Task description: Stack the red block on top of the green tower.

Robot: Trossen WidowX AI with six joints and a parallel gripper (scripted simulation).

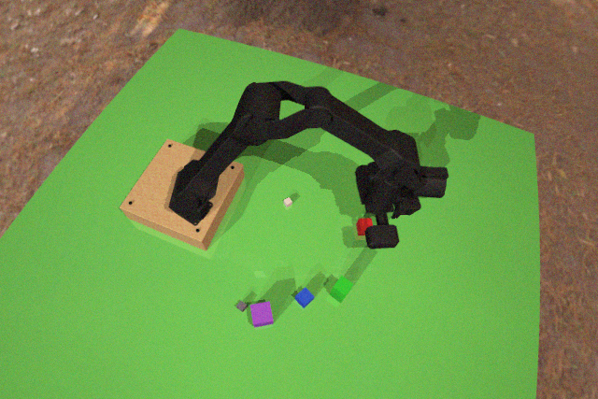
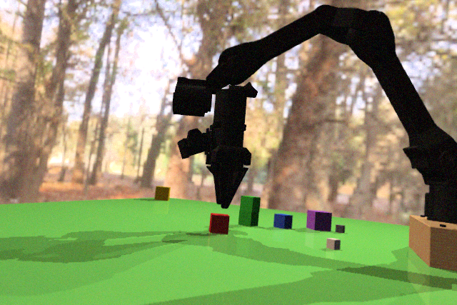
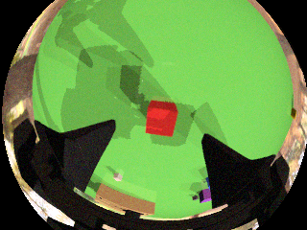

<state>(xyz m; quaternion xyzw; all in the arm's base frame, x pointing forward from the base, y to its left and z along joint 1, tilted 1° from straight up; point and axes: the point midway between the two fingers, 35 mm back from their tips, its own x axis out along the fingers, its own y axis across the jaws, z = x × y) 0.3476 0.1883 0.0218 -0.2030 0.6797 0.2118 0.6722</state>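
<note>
Right now the red block is 30 mm below my gripper tip. From my gripper tip the other things lie so: blue block: 220 mm to the right, 40 mm behind, 30 mm below; purple block: 300 mm to the right, 90 mm behind, 20 mm below; small white cube: 190 mm behind, 40 mm to the right, 40 mm below.
</note>
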